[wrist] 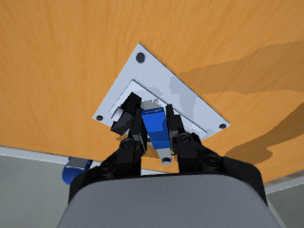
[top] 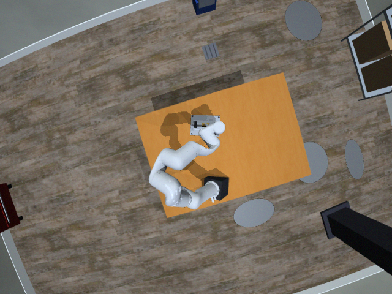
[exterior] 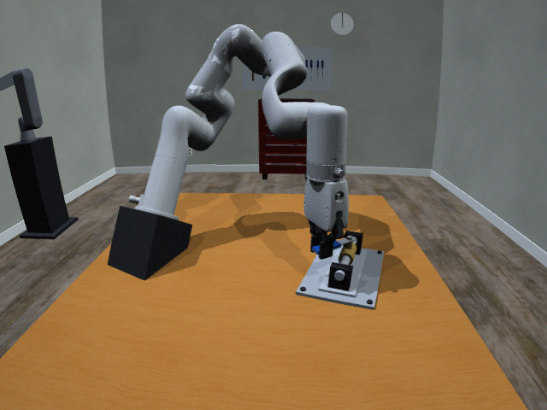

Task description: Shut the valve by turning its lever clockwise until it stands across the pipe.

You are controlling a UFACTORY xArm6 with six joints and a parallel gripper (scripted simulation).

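Now: the lever 4 cm ahead of my hand, 2 cm to the left of it and 1 cm below it. Round my hand: baseplate: 7 cm ahead, 4 cm to the left, 9 cm below.
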